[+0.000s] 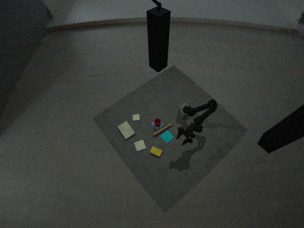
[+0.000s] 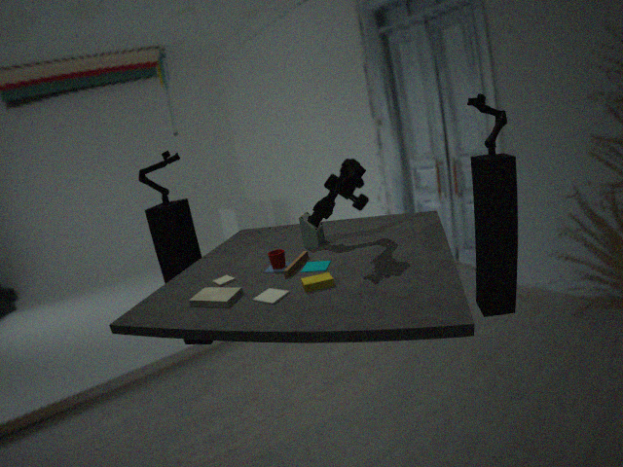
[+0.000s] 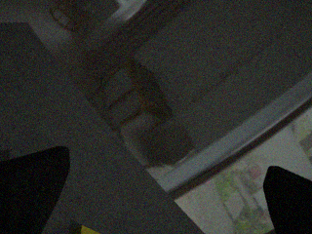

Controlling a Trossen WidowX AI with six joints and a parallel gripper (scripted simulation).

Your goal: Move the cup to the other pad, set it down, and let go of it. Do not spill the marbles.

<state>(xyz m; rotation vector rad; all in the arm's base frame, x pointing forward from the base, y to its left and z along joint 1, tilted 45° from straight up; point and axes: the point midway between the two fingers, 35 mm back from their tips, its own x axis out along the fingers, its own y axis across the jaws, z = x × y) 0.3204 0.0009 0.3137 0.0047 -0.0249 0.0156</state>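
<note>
Right now my gripper tip is 350 mm to the left of the red cup, 250 mm above it and 80 mm past it. Also, from my gripper tip: purple marble: 350 mm to the right, 270 mm below, 80 mm behind; wooden bar: 280 mm below, 260 mm to the right, 70 mm behind; cyan pad: 290 mm below, 170 mm to the right, 50 mm behind.
</note>
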